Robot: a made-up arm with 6 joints. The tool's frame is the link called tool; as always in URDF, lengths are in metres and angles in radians.
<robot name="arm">
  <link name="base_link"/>
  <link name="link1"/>
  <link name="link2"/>
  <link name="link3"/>
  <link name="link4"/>
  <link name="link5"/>
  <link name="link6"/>
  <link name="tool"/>
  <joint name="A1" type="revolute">
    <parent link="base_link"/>
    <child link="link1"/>
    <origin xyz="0 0 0.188" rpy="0 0 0"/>
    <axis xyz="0 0 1"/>
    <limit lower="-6.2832" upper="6.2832" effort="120" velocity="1.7"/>
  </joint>
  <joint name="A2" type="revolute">
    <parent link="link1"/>
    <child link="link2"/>
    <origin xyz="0 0 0" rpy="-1.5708 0 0"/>
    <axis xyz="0 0 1"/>
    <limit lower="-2.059" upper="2.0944" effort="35" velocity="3.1"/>
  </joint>
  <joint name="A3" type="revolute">
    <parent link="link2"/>
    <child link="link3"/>
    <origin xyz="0.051 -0.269 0" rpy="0 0 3.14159"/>
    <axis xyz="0 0 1"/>
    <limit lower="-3.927" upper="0.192" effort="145" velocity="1.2"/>
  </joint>
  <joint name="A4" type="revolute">
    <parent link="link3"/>
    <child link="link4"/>
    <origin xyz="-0.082 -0.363 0" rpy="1.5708 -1.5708 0"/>
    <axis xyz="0 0 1"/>
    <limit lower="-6.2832" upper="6.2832" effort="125" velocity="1"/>
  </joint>
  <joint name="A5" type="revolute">
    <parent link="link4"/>
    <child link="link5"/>
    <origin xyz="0 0 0" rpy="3.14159 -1.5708 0"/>
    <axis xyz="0 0 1"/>
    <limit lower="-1.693" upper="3.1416" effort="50" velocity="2"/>
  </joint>
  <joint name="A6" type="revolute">
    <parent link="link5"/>
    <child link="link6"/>
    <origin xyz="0.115 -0.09 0" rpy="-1.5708 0 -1.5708"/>
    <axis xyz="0 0 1"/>
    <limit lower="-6.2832" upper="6.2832" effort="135" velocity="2.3"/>
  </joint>
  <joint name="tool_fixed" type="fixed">
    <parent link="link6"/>
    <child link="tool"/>
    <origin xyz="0 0 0" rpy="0 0 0"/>
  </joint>
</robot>
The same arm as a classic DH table. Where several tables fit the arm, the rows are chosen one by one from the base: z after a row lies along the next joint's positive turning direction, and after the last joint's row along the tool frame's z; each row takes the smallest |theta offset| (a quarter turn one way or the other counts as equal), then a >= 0, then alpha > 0; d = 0 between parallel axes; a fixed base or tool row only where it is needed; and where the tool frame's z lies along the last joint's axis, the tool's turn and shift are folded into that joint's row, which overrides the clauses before.
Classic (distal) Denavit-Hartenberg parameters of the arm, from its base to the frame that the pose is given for. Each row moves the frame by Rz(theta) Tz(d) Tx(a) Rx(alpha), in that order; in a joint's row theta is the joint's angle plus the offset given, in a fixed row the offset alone. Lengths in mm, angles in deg.
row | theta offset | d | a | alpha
A1 | 0 | 188 | 0 | -90
A2 | -79.26 | 0 | 273.8 | 0
A3 | 79.26 | 0 | 82 | -90
A4 | 0 | 363 | 0 | 90
A5 | 0 | 0 | 90 | -90
A6 | 0 | 115 | 0 | 0
Joint limits (deg, base to tool): -360..360 -117.97..120 -225..11 -360..360 -97..180 -360..360

